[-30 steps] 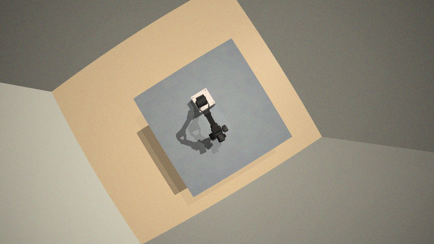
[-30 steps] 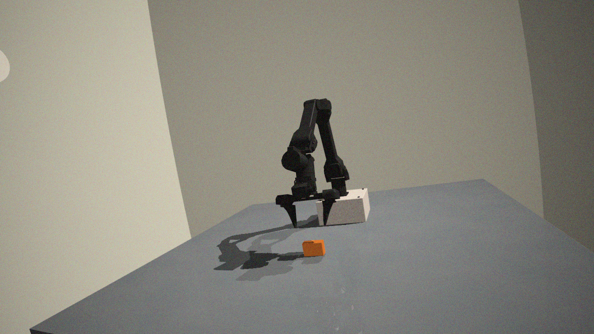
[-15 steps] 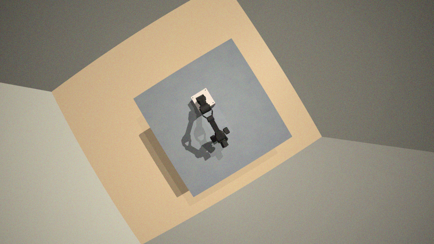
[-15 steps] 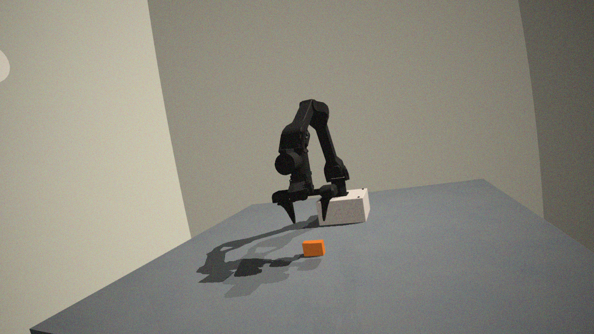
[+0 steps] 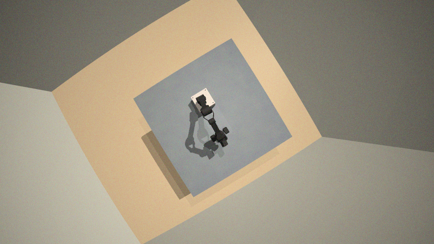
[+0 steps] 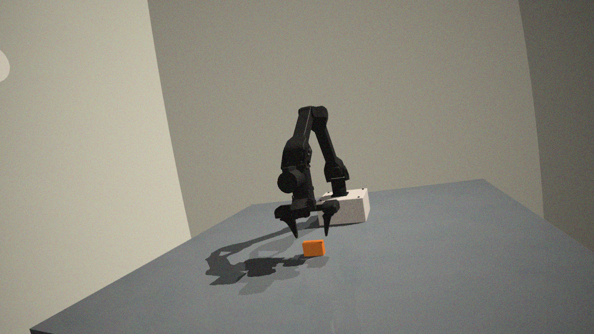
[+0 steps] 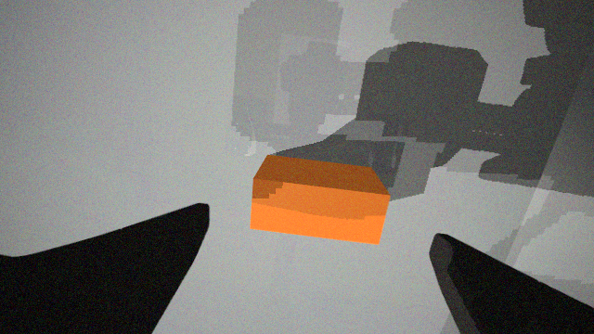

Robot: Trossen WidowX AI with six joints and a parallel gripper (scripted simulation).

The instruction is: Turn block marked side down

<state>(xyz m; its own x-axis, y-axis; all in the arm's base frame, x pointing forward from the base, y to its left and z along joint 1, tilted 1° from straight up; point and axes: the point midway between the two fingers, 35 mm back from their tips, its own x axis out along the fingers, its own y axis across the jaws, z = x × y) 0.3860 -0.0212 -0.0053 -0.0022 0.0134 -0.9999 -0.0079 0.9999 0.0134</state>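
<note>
My gripper tip is now 40 mm above the orange block and 10 mm past it.
</note>
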